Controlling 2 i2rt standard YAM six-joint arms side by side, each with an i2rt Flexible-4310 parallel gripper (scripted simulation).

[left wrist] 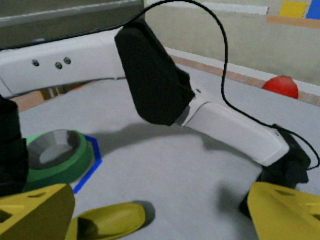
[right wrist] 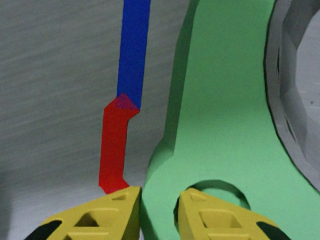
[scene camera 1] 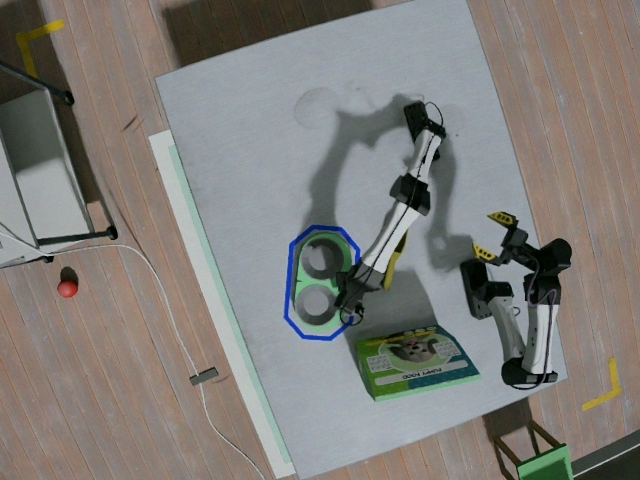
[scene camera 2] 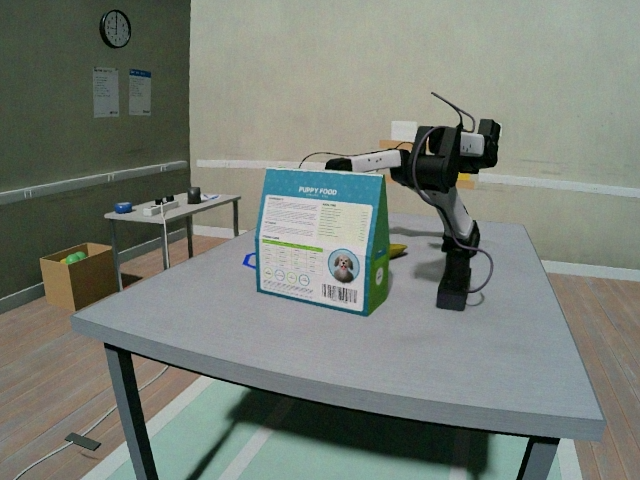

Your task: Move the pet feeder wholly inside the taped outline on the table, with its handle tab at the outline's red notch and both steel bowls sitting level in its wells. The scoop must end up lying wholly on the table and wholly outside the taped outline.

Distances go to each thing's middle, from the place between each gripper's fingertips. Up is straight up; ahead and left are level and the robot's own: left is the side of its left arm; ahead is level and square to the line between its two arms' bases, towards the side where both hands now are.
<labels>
The green pet feeder [scene camera 1: 302, 281] is 70 mm ahead of my right hand, 40 mm to the right of it and 30 mm below it. Also, from my right hand: puppy food bag [scene camera 2: 322, 238] 90 mm behind, 290 mm to the left, 100 mm above.
I see the puppy food bag 28 cm ahead of my left hand [scene camera 1: 480, 229], 35 cm to the left of it and 16 cm below it. From my left hand the other things lie so: green pet feeder 43 cm ahead, 3 cm to the left, 30 cm below.
</labels>
